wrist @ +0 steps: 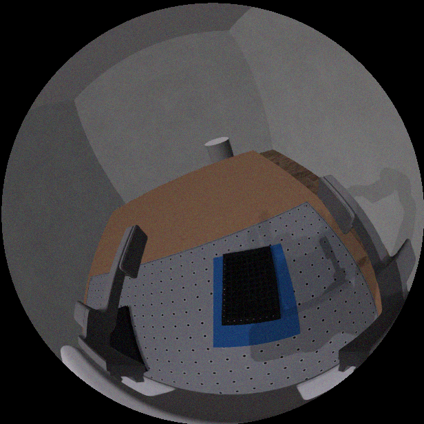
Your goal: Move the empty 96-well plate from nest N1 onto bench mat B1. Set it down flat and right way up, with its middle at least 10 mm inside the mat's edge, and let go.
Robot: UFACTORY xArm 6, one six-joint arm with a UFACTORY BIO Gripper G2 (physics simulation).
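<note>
The black 96-well plate (251,286) lies flat on the blue bench mat (256,337), with its wells facing up. Blue mat shows along its left, right and near sides; the plate's far edge is close to the mat's far edge. My gripper (239,227) is open, with its two fingers wide apart at the left and right of the view. It is above the plate and apart from it, with nothing between the fingers. Nest N1 cannot be made out for certain.
The mat lies on a grey perforated board (185,300) on a brown table (200,195). A black object (126,335) is partly hidden behind the left finger. A grey cylinder (220,148) stands beyond the table's far edge. Shadows of the arm fall at the right.
</note>
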